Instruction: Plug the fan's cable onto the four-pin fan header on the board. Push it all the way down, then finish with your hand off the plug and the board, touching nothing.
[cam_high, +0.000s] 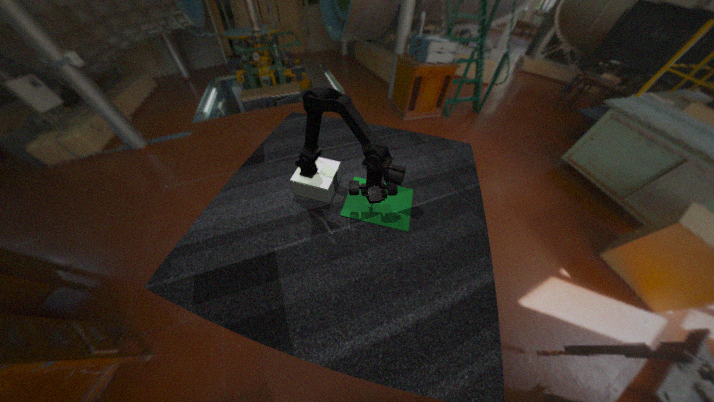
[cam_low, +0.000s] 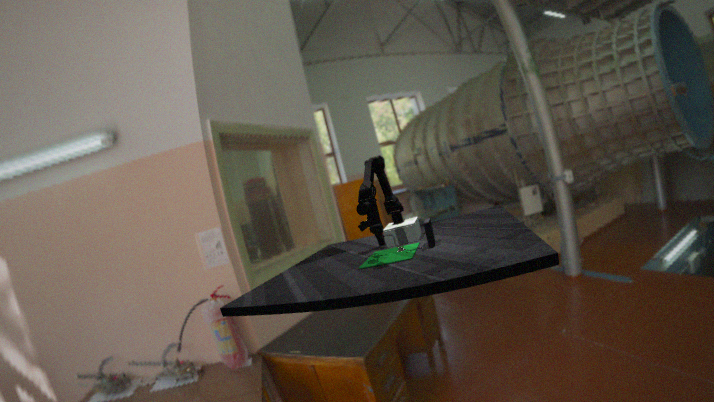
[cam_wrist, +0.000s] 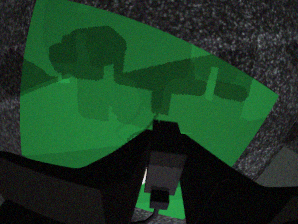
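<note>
Now: the fan header 2 cm behind my gripper tip, 9 cm to the left of it and 6 cm below it. The rest, counted from my gripper tip: dark fan plug 1 cm to the left, 1 cm above; green board 3 cm ahead, 5 cm to the left, 8 cm below.
</note>
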